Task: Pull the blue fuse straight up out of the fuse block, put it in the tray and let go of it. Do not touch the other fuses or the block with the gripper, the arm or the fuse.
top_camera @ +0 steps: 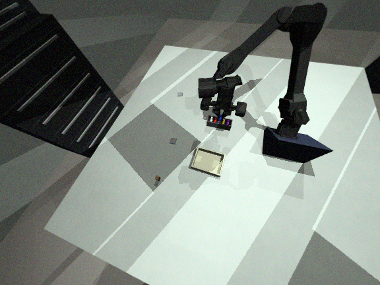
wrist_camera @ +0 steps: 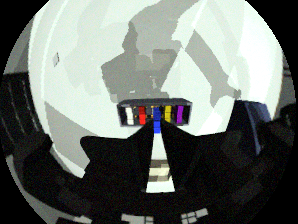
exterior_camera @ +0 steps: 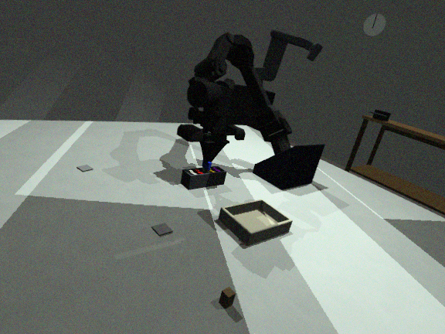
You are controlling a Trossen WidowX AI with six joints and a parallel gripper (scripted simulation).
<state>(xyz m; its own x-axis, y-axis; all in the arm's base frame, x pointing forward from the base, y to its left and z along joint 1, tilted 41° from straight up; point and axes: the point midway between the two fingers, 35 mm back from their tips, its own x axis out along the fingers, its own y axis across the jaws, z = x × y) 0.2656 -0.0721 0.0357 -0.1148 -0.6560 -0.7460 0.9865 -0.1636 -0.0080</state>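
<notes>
The cream tray lies 30 mm ahead of my gripper tip, 210 mm to the left of it and 60 mm below it. Also, from my gripper tip: blue fuse (10 mm below); small brown cube (250 mm ahead, 320 mm to the left, 50 mm below).
</notes>
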